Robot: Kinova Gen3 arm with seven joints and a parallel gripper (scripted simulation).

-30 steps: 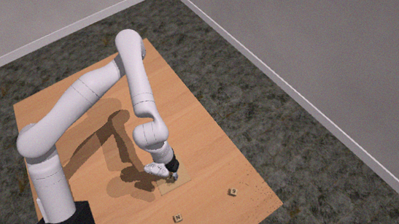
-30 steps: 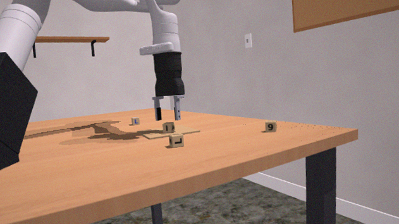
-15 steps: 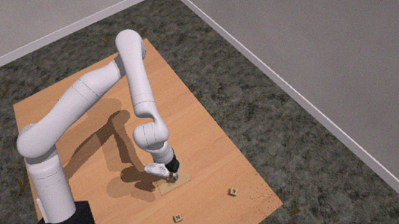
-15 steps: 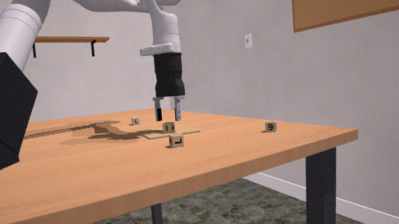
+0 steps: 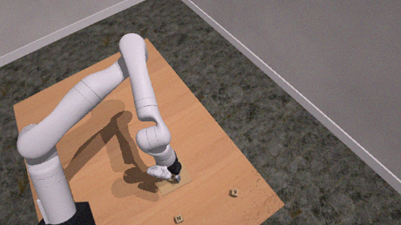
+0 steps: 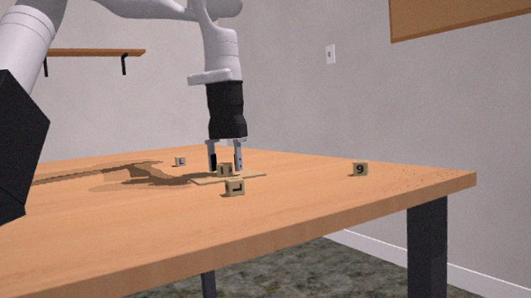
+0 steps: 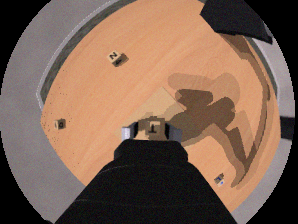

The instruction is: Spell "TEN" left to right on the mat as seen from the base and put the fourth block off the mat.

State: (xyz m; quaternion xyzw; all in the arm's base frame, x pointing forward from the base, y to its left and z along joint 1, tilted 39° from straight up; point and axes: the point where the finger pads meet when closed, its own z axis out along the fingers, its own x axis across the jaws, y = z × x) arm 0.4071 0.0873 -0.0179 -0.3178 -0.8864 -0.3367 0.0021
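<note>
My gripper is now 20 mm to the right of the mat and 30 mm above it.
</note>
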